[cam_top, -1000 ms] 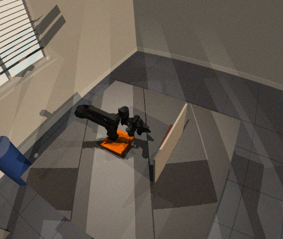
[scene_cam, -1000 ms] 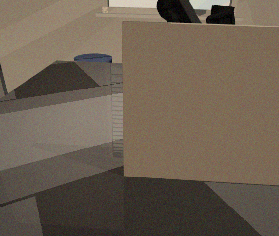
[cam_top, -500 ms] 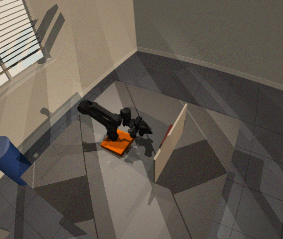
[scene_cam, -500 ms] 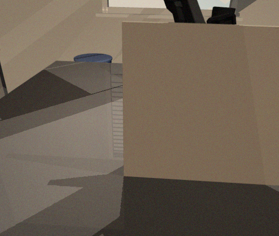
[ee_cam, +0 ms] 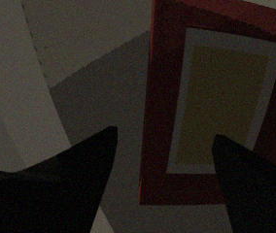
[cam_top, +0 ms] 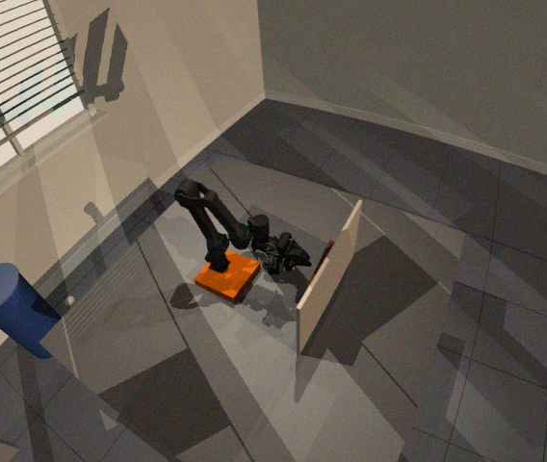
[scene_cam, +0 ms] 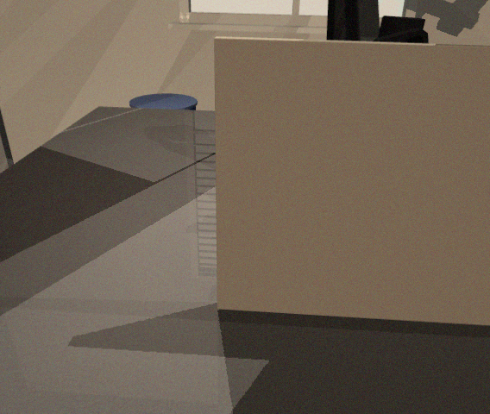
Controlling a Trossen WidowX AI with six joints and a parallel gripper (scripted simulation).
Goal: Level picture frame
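Now: the picture frame 5 cm below my gripper tip, 5 cm ahead of it and 2 cm to the left of it. Round my gripper tip: beige wall panel 6 cm ahead, 5 cm below, 1 cm to the left.
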